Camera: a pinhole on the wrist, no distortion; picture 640 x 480 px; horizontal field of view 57.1 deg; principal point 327.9 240.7 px. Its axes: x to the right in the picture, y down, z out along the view. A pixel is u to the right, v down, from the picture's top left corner.
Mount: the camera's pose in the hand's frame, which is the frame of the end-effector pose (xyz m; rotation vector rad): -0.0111 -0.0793 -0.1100 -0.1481 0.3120 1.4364
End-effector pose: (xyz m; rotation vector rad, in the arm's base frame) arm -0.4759 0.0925 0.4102 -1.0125 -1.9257 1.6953
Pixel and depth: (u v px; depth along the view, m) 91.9 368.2 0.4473
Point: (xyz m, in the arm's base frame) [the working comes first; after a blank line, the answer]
In the camera's frame: -0.1795 0.0970 0.4473

-0.7199 -0.2201 0.4522
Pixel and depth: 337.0 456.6 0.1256
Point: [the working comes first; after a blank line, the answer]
In the camera's frame: 0.0019 0.0461 0.1256

-0.4667 0.0535 0.4489
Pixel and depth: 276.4 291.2 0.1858
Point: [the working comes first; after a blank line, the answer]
In the camera's frame: -0.0163 0.0160 0.1858

-0.5331 0.0375 0.4348
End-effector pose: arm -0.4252 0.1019 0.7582 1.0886 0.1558 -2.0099
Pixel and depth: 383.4 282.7 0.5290
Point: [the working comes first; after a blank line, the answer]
In the camera's frame: 0.0499 0.0378 0.5290

-0.5867 -0.1659 1.0100
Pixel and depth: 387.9 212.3 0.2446
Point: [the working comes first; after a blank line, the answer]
In the camera's frame: 0.0250 -0.0118 0.2446

-0.4985 0.0216 0.8074
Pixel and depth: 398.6 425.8 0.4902
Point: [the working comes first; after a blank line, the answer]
In the camera's frame: 0.0589 0.1543 0.4902

-0.5247 -0.0890 1.0834
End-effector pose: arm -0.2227 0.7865 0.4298 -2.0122 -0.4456 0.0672
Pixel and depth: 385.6 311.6 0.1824
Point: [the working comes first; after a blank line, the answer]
In the camera's frame: 0.0179 0.0220 0.1824

-0.2471 0.8374 0.4067
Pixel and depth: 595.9 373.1 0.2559
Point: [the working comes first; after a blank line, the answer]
In the camera's frame: 0.1166 0.0576 0.2559

-0.2387 0.8207 0.2799
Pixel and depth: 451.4 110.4 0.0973
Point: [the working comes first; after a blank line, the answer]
In the camera's frame: 0.0204 -0.0216 0.0973

-0.2041 0.7871 0.4757
